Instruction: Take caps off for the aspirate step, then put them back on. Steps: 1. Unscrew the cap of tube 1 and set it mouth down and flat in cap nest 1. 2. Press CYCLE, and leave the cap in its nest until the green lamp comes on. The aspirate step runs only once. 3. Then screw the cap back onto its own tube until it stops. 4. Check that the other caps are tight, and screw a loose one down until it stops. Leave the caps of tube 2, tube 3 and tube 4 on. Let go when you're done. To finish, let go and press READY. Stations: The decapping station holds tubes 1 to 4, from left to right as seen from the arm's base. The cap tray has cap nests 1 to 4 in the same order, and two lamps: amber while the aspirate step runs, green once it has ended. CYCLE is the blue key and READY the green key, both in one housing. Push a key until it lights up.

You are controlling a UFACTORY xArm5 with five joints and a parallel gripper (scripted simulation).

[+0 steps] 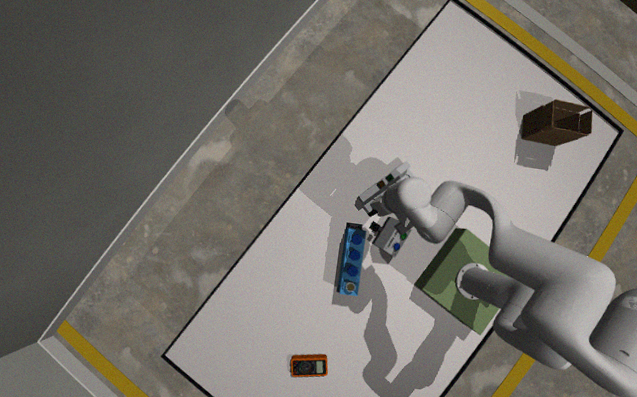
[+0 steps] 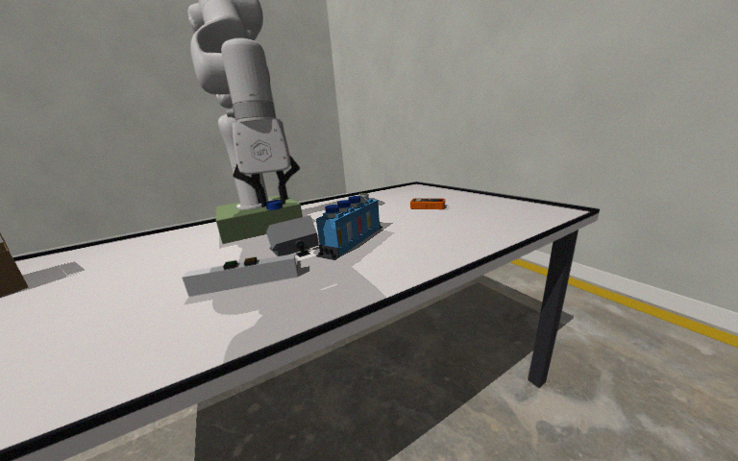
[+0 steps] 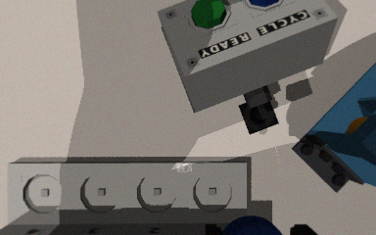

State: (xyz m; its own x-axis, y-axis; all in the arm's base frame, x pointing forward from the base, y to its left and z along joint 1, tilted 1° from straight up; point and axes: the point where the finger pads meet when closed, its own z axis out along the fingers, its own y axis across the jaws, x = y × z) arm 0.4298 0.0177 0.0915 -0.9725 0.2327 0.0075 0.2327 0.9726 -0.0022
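Right now the blue key is 150 mm behind my hand, 60 mm to the left of it and 110 mm below it. The rest, counted from my hand: blue cap 20 mm below; green key 140 mm behind, 20 mm to the left, 110 mm below; grey key housing 130 mm behind, 40 mm to the left, 120 mm below.
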